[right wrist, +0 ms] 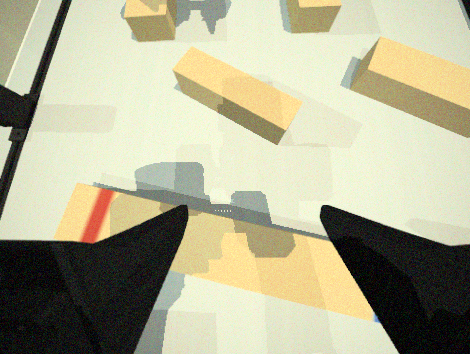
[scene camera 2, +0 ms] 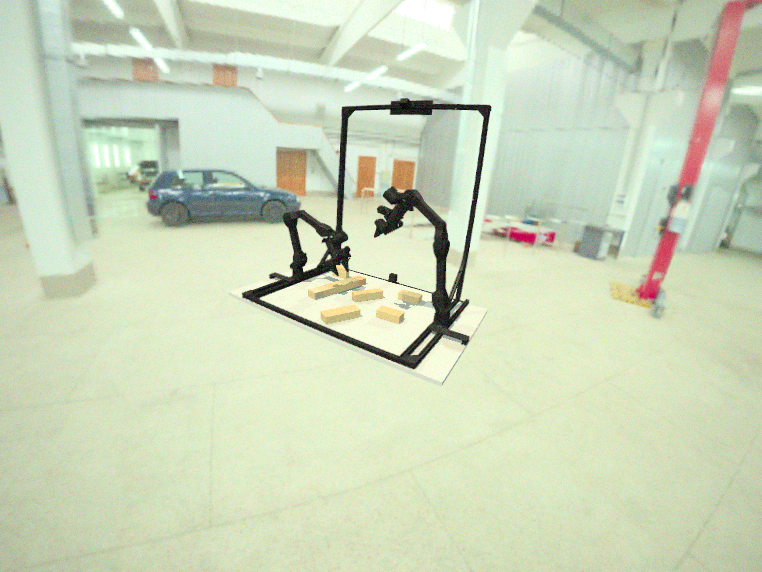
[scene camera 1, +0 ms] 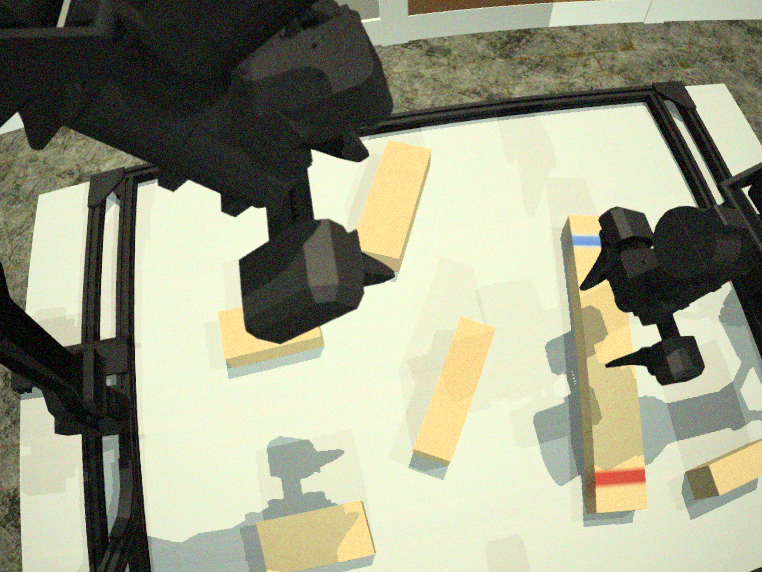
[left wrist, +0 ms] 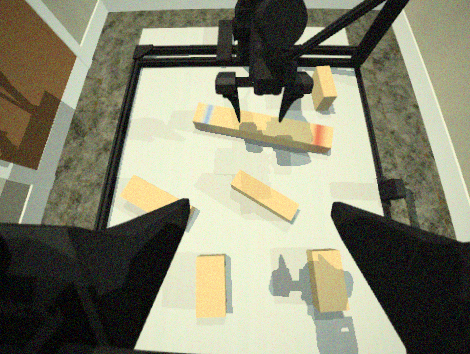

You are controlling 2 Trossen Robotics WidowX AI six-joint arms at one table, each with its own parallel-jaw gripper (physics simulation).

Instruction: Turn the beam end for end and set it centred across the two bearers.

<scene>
My left gripper [scene camera 1: 375,213] is open, with nothing in its grasp. My right gripper [scene camera 1: 594,327] is open and holds nothing. Also in view: a long beam [scene camera 1: 615,480].
</scene>
